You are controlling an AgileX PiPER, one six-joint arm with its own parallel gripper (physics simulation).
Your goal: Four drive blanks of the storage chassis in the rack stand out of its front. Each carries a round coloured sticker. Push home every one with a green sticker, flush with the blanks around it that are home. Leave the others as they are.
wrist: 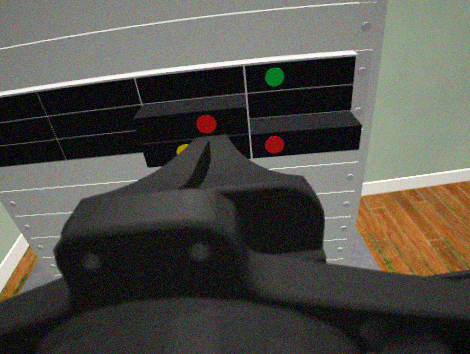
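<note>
The storage chassis shows in the wrist view. At its top right, a blank with a green sticker looks flush with the blanks around it. In the middle column, the middle-row blank with a red sticker stands out, its top face showing. Below it, a blank with a yellow sticker also stands out, partly hidden by my gripper. At the bottom right, a blank with another red sticker stands out. My gripper is shut and empty. In the picture its tips overlap the middle column, just below the red sticker; their distance from the front cannot be judged.
Plain blanks fill the left of the chassis. Grey rack panels lie above and below it, with a screwed rail at the right. A green wall, a white skirting board and a wooden floor are at the right.
</note>
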